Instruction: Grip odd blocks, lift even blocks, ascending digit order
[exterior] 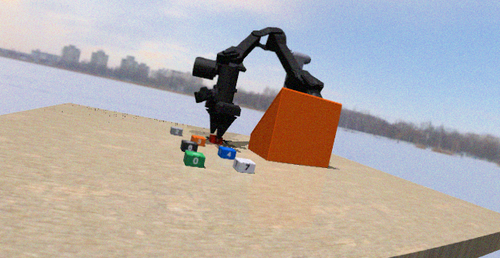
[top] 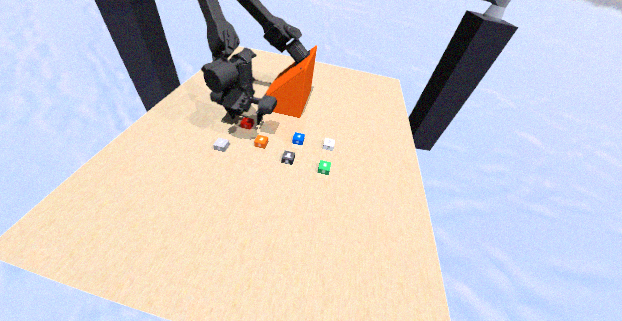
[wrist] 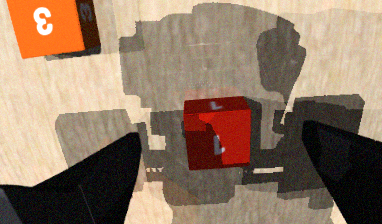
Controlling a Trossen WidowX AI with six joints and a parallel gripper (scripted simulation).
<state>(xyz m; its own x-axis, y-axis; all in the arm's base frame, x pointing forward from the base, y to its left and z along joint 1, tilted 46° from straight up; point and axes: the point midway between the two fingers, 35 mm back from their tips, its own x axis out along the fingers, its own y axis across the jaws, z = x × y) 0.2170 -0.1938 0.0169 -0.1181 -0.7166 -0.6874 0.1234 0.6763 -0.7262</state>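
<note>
The red block lies 1 cm below my gripper tip. Also, from my gripper tip: blue block 3 cm ahead, 18 cm to the left, 1 cm below; then orange block 7 cm ahead, 7 cm to the left, 1 cm below; then grey block 11 cm ahead, 4 cm to the right, 1 cm below.
</note>
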